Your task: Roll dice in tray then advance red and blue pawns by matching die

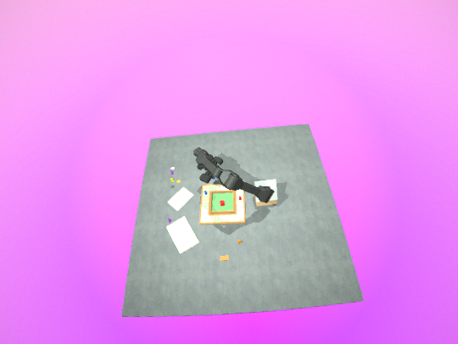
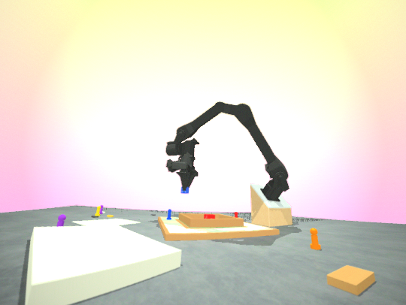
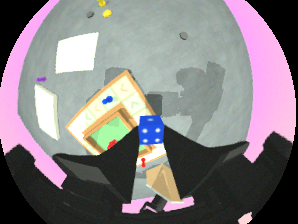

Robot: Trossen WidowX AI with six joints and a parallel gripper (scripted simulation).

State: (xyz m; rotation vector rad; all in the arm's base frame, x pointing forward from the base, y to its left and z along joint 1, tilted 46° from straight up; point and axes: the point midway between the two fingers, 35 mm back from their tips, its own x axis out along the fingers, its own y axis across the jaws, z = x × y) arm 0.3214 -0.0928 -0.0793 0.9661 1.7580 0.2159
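The red pawn is 16 cm behind my gripper tip, 12 cm to the left of it and 9 cm below it. Round my gripper tip: orange pawn (40 cm to the left, 15 cm behind, 10 cm below); blue pawn (9 cm below, 7 cm to the left, 6 cm ahead).
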